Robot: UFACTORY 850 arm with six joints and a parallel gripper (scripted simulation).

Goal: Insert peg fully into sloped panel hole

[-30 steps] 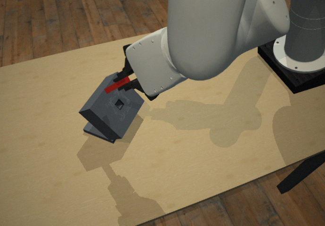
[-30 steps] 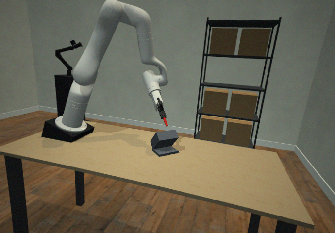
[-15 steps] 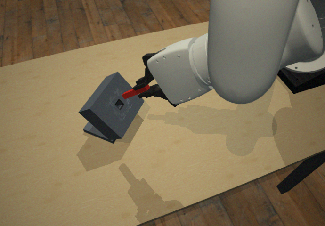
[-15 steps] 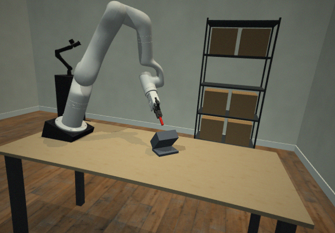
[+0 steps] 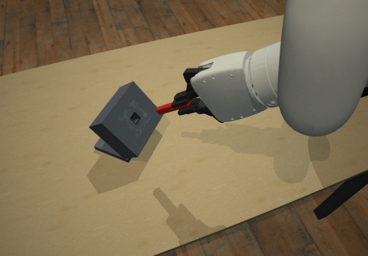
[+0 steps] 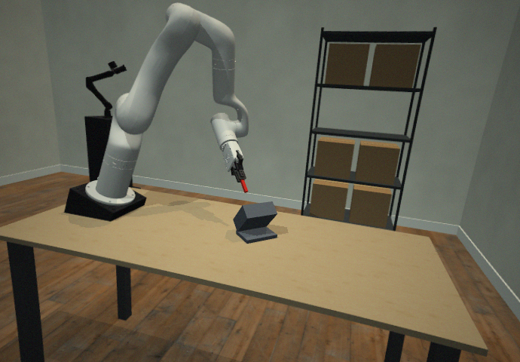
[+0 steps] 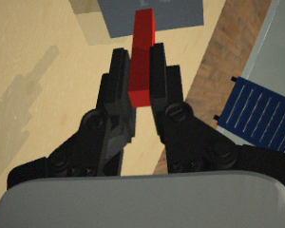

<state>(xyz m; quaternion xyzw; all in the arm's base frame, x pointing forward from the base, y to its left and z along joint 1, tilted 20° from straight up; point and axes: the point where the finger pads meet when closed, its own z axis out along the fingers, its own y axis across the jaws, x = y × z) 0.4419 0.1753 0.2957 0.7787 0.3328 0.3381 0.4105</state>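
My hand is 13 cm short of the grey base, 9 cm to the left of it and 19 cm above it. Round my hand: red peg (2 cm ahead, 2 cm to the right, 2 cm below).
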